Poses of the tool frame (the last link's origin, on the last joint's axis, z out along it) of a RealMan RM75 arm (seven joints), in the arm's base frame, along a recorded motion.
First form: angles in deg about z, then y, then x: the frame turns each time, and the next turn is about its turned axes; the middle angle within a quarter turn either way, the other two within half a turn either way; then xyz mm.
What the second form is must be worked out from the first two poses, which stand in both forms.
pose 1, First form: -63.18 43.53 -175.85 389.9 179.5 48.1
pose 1, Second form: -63.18 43.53 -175.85 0.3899 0.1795 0.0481
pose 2, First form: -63.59 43.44 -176.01 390.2 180.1 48.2
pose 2, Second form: -63.59 43.44 -176.01 0.3902 0.1801 0.0482
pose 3, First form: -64.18 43.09 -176.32 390.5 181.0 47.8
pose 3, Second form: -64.18 43.09 -176.32 0.3905 0.1810 0.0478
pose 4, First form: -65.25 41.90 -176.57 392.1 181.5 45.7
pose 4, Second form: -65.25 41.90 -176.57 0.3921 0.1815 0.0457
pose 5, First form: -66.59 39.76 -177.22 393.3 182.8 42.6
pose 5, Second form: -66.59 39.76 -177.22 0.3933 0.1828 0.0426
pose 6, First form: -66.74 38.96 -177.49 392.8 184.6 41.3
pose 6, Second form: -66.74 38.96 -177.49 0.3928 0.1846 0.0413
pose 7, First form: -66.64 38.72 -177.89 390.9 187.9 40.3
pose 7, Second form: -66.64 38.72 -177.89 0.3909 0.1879 0.0403
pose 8, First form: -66.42 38.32 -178.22 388.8 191.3 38.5
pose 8, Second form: -66.42 38.32 -178.22 0.3888 0.1913 0.0385
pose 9, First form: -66.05 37.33 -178.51 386.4 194.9 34.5
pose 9, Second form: -66.05 37.33 -178.51 0.3864 0.1949 0.0345
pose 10, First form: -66.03 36.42 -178.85 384.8 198.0 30.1
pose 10, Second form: -66.03 36.42 -178.85 0.3848 0.1980 0.0301
